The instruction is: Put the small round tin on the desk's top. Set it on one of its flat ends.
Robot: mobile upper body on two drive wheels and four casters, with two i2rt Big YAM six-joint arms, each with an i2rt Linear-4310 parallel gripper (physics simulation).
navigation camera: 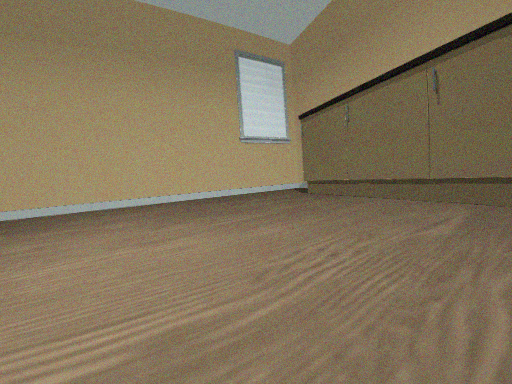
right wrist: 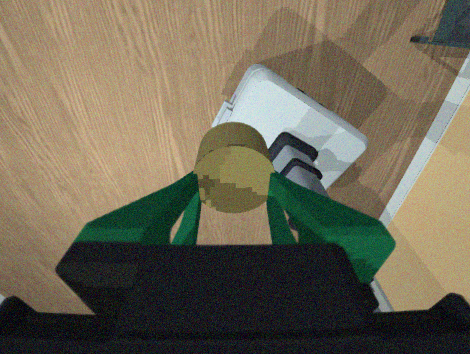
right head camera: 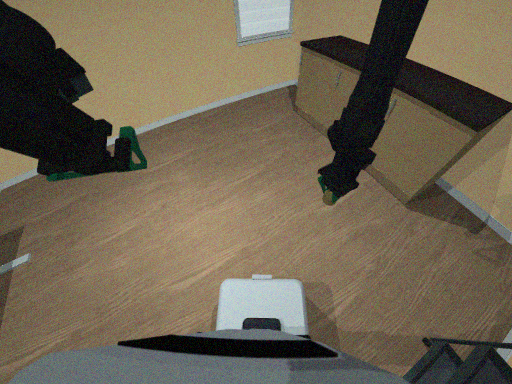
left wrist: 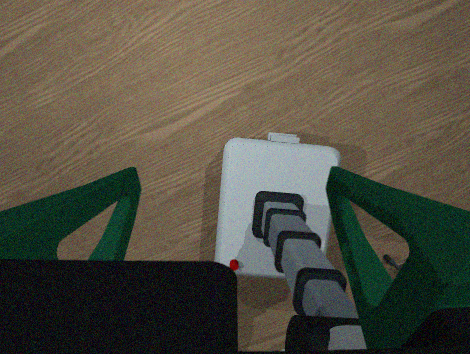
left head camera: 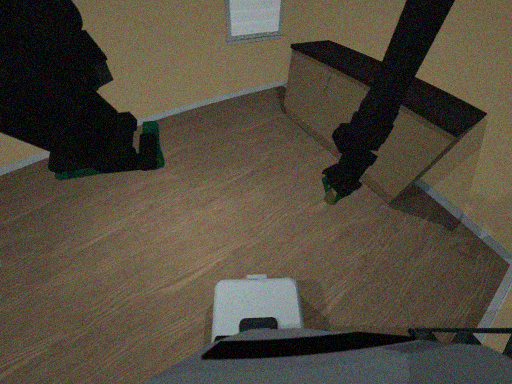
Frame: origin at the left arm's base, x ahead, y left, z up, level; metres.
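Seen in the pictures: left gripper, between the fingertips: (right head camera: pixel 121 167) (left wrist: pixel 233 177) (left head camera: pixel 135 166); right gripper, between the fingertips: (right wrist: pixel 233 177) (right head camera: pixel 329 197) (left head camera: pixel 331 197).
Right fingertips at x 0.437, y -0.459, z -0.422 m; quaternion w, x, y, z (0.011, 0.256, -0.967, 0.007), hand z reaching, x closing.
Note:
Offsets run from my right fingertips to a thing's top centre. "spot": to the spot under its first point.
The small round tin {dx +0.003, dy -0.005, dz +0.014 m} (left head camera: pixel 330 199) (right head camera: pixel 328 200) (right wrist: pixel 233 167) is a yellow-brown short cylinder. My right gripper (left head camera: pixel 332 195) (right head camera: pixel 329 196) (right wrist: pixel 233 177) is shut on it, with one green finger on each side. The tin is held in the air, a flat end facing the right wrist camera. My left gripper (left head camera: pixel 110 171) (right head camera: pixel 97 173) (left wrist: pixel 233 177) is open and empty, its fingers wide apart. A long wooden cabinet with a dark top (left head camera: pixel 445 107) (right head camera: pixel 450 87) stands at the right behind the right arm; I cannot tell whether it is the desk.
The cabinet's front {spot: dx +1.289, dy -0.677, dz -0.563 m} (navigation camera: pixel 385 142) also shows in the navigation camera. My white base (left head camera: pixel 257 300) (right head camera: pixel 262 302) (left wrist: pixel 280 167) (right wrist: pixel 305 110) stands on the wooden floor. Part of a dark frame {spot: dx -0.494, dy -0.840, dz -0.544 m} (left head camera: pixel 465 330) (right head camera: pixel 475 343) shows at the lower right. A window (left head camera: pixel 255 17) (right head camera: pixel 264 19) (navigation camera: pixel 262 97) is on the far wall.

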